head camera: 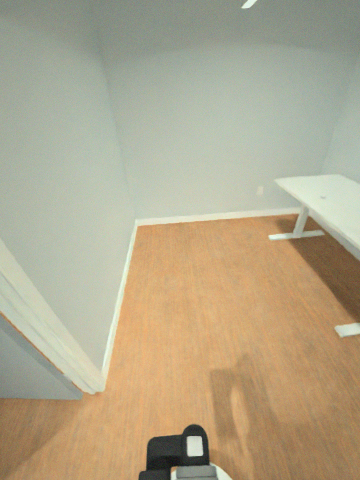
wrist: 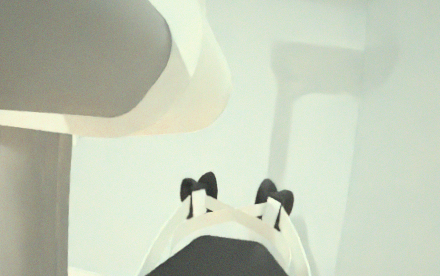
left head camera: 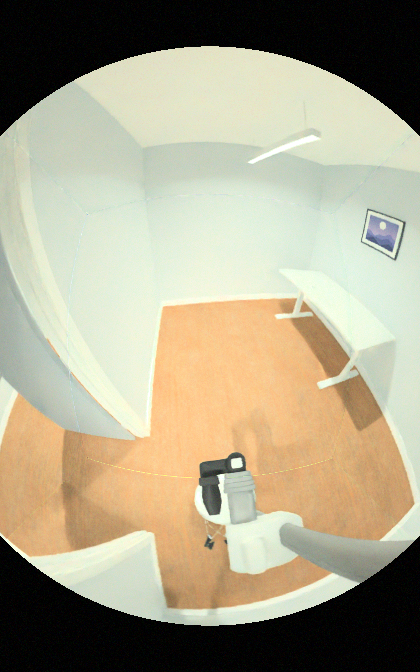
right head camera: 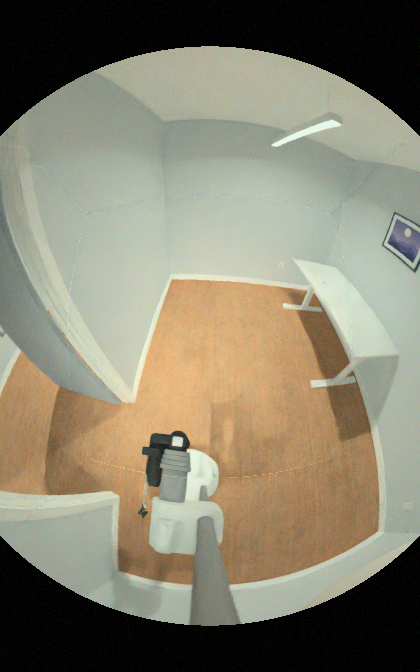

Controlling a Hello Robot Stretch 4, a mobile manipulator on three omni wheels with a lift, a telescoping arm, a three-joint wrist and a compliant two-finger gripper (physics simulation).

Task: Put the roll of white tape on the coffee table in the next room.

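Frame: origin at the robot's base, x ahead, y left, z up, level; metres.
Where they show: gripper, fingertip midpoint: (wrist: 236,191).
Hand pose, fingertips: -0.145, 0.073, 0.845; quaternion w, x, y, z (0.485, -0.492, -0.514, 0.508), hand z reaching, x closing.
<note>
After its pixels a point has its place, as x, y, z.
My gripper (wrist: 236,191) {-0.145, 0.073, 0.845} (left head camera: 217,542) (right head camera: 143,510) is open, with its two black-tipped fingers apart and no object between them. In the wrist view pale wall shows behind it. A long white table (head camera: 312,195) {1.782, -1.206, 0.693} (left head camera: 345,312) (right head camera: 345,310) with T-shaped feet stands along the right wall, well away from the gripper. A small grey spot (head camera: 323,197) {1.698, -1.255, 0.709} (right head camera: 324,282) shows on its top near the far end, too small to tell what it is. I cannot make out the roll of white tape for certain. No low coffee table shows in these views.
At the left, a grey-blue door (head camera: 35,367) {0.508, 0.765, 0.489} (left head camera: 30,350) (right head camera: 30,325) stands beside a white door frame (head camera: 45,325) {0.557, 0.594, 0.781}. Behind it on the near left, a wall end (left head camera: 117,565) (right head camera: 75,537) bounds the doorway. A framed picture (left head camera: 383,234) (right head camera: 404,241) hangs above the long table.
</note>
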